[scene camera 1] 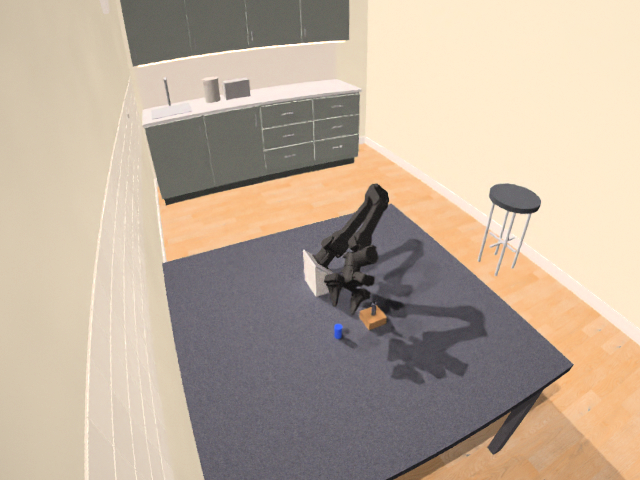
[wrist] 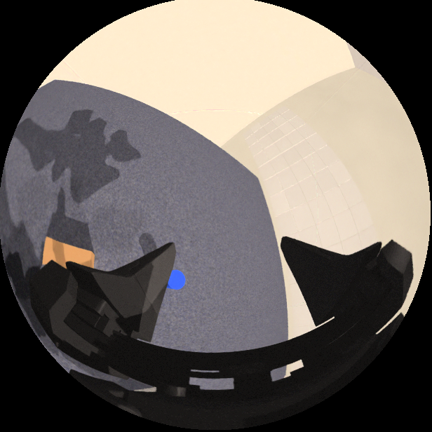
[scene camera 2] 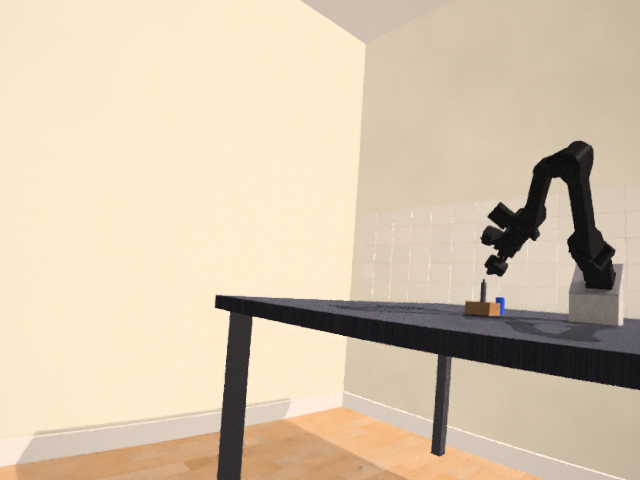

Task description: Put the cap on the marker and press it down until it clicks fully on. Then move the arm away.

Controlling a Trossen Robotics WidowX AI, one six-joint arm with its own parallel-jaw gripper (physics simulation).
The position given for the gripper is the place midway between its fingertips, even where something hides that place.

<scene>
In view: the gripper (scene camera 1: 343,310) and an orange-brown block (wrist: 60,252).
The gripper shows as well in the wrist view (wrist: 229,245) and in scene camera 2 (scene camera 2: 492,264).
</scene>
